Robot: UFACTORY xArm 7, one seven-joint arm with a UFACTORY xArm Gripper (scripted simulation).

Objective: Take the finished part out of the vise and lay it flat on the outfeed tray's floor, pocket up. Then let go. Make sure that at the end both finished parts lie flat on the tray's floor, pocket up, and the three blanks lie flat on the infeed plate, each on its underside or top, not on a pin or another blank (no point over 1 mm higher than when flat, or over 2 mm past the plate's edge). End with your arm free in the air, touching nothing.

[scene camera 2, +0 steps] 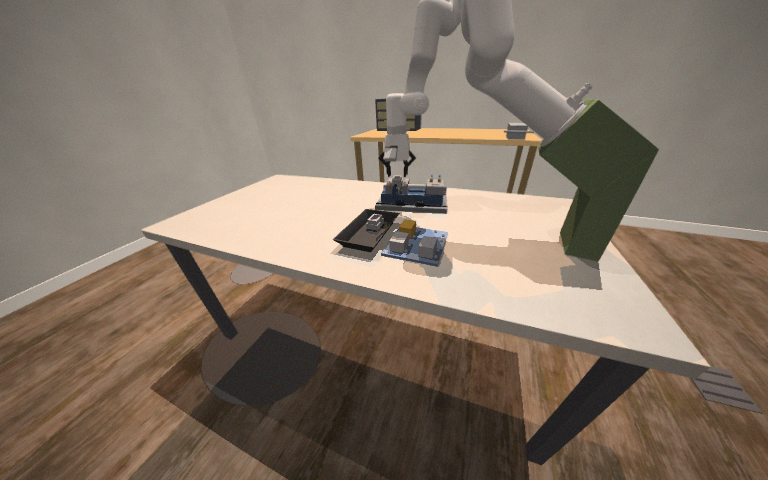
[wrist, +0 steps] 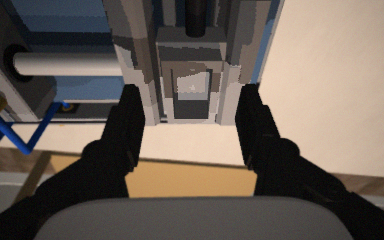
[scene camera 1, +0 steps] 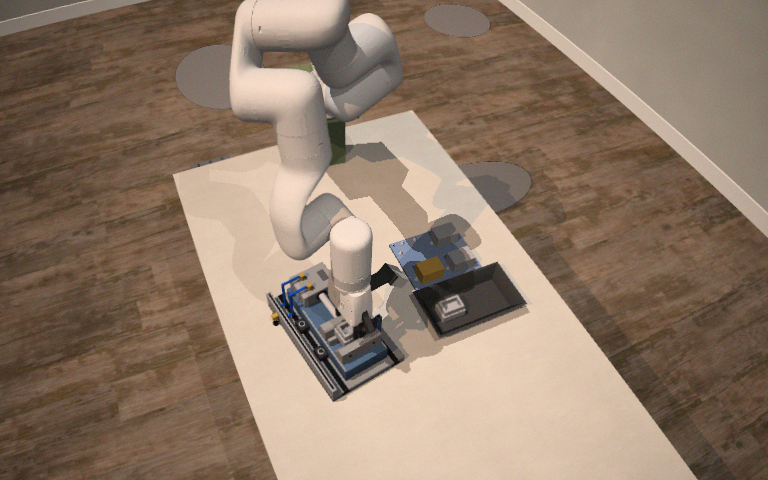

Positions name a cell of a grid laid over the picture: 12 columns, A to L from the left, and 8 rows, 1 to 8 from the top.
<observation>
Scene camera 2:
my gripper: G3
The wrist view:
my gripper: F4
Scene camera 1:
my gripper: F6
</observation>
